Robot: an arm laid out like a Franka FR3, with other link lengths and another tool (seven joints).
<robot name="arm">
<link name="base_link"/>
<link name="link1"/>
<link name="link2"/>
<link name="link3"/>
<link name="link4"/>
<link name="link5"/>
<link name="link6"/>
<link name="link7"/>
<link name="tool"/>
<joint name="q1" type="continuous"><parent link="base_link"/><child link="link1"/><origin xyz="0.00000 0.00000 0.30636" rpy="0.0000 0.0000 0.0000"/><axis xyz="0 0 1"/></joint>
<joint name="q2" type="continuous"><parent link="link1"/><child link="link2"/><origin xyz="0.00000 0.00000 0.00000" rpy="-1.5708 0.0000 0.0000"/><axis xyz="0 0 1"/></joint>
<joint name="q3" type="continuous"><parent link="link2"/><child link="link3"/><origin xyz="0.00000 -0.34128 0.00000" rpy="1.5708 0.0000 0.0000"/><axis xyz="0 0 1"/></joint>
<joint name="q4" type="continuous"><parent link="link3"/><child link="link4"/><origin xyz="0.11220 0.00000 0.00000" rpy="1.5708 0.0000 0.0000"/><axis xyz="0 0 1"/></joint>
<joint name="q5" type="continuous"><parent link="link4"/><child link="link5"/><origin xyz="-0.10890 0.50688 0.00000" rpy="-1.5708 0.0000 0.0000"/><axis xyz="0 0 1"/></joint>
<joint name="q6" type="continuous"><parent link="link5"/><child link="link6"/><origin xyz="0.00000 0.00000 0.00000" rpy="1.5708 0.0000 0.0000"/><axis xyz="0 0 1"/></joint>
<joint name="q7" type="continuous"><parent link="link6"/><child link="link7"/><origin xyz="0.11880 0.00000 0.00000" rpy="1.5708 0.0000 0.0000"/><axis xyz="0 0 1"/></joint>
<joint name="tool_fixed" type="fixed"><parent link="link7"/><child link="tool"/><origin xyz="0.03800 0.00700 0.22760" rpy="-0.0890 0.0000 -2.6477"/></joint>
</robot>
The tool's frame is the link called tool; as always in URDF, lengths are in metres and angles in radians. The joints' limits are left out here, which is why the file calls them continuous.
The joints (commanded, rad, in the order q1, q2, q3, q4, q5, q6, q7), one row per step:
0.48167 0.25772 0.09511 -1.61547 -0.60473 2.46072 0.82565
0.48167 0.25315 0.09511 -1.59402 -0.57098 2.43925 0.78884
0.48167 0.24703 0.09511 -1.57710 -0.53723 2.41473 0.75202
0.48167 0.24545 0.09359 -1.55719 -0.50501 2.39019 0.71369
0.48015 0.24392 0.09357 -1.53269 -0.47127 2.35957 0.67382
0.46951 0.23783 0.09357 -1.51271 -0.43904 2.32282 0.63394
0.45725 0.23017 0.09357 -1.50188 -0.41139 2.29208 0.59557
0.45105 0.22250 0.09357 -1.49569 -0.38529 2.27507 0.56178
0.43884 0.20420 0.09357 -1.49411 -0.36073 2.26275 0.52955
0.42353 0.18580 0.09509 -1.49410 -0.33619 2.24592 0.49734
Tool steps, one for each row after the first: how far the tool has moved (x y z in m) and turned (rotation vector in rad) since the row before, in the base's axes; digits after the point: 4 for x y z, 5 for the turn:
0.0011 -0.0013 0.0151 0.00324 0.00774 0.00601
-0.0002 -0.0021 0.0123 0.00037 0.01261 0.00620
0.0012 -0.0024 0.0101 -0.00198 0.01357 0.00780
0.0010 -0.0030 0.0121 -0.00163 0.01535 0.00756
0.0032 -0.0119 0.0115 -0.00561 0.01935 -0.00154
0.0026 -0.0127 0.0074 -0.00818 0.01962 0.00107
-0.0002 -0.0057 0.0069 -0.00093 0.01280 0.01036
-0.0003 -0.0113 0.0146 0.00384 0.00264 0.00597
-0.0004 -0.0132 0.0123 0.00135 0.00733 0.00374

